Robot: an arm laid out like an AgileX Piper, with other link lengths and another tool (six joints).
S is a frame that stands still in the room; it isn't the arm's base.
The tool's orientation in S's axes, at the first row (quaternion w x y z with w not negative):
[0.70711 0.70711 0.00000 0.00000]
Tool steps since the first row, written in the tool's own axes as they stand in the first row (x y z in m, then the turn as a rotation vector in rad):
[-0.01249 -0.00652 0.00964 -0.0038 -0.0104 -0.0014]
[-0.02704 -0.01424 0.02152 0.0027 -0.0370 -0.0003]
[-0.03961 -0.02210 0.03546 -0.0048 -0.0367 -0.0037]
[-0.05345 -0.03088 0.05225 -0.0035 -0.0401 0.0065]
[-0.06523 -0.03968 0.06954 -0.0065 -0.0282 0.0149]
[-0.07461 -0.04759 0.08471 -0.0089 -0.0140 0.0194]
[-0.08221 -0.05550 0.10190 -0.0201 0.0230 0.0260]
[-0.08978 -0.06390 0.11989 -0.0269 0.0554 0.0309]
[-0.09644 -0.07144 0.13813 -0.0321 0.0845 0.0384]
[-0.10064 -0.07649 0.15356 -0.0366 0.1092 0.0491]
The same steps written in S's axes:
[-0.01249 -0.00964 -0.00652 -0.0038 0.0014 -0.0104]
[-0.02704 -0.02152 -0.01424 0.0027 0.0003 -0.0370]
[-0.03961 -0.03546 -0.02210 -0.0048 0.0037 -0.0367]
[-0.05345 -0.05225 -0.03088 -0.0035 -0.0065 -0.0401]
[-0.06523 -0.06954 -0.03968 -0.0065 -0.0149 -0.0282]
[-0.07461 -0.08471 -0.04759 -0.0089 -0.0194 -0.0140]
[-0.08221 -0.10190 -0.05550 -0.0201 -0.0260 0.0230]
[-0.08978 -0.11989 -0.06390 -0.0269 -0.0309 0.0554]
[-0.09644 -0.13813 -0.07144 -0.0321 -0.0384 0.0845]
[-0.10064 -0.15356 -0.07649 -0.0366 -0.0491 0.1092]

